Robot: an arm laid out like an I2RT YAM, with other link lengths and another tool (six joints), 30 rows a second.
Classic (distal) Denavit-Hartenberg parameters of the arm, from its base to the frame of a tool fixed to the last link. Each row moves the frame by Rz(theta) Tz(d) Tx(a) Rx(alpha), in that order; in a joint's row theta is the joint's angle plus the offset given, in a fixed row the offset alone. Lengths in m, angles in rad.
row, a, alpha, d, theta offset
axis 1, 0.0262, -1.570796, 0.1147, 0
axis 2, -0.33, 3.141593, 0, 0
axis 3, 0.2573, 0, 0, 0.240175
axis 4, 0.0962, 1.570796, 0.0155, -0.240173
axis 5, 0, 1.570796, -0.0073, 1.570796
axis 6, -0.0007, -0.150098, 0.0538, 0.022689
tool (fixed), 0, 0, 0.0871, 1.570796
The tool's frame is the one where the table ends.
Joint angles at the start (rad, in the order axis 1, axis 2, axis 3, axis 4, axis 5, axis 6):
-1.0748 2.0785 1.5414 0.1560 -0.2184 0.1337
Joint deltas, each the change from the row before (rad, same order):
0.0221 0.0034 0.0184 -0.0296 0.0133 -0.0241
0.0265 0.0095 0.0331 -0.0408 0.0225 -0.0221
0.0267 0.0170 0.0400 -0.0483 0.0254 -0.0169
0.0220 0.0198 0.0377 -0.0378 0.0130 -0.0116
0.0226 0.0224 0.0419 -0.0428 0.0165 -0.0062
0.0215 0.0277 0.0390 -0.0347 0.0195 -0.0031
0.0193 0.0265 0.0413 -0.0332 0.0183 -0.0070
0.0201 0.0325 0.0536 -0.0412 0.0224 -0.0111
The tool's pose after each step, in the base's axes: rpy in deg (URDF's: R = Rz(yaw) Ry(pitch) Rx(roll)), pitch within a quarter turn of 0, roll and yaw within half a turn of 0; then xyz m. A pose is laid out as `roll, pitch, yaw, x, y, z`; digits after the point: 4 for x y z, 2 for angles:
158.57, 56.90, 109.43, 0.3339, -0.5548, 0.2362
161.75, 56.43, 112.91, 0.3474, -0.5503, 0.2365
164.65, 55.35, 115.91, 0.3611, -0.5465, 0.2338
166.43, 54.42, 118.24, 0.3741, -0.5435, 0.2305
167.89, 53.21, 120.03, 0.3873, -0.5403, 0.2265
169.21, 51.96, 121.40, 0.4000, -0.5381, 0.2193
170.73, 51.02, 122.98, 0.4118, -0.5365, 0.2141
172.74, 50.01, 124.90, 0.4244, -0.5357, 0.2087

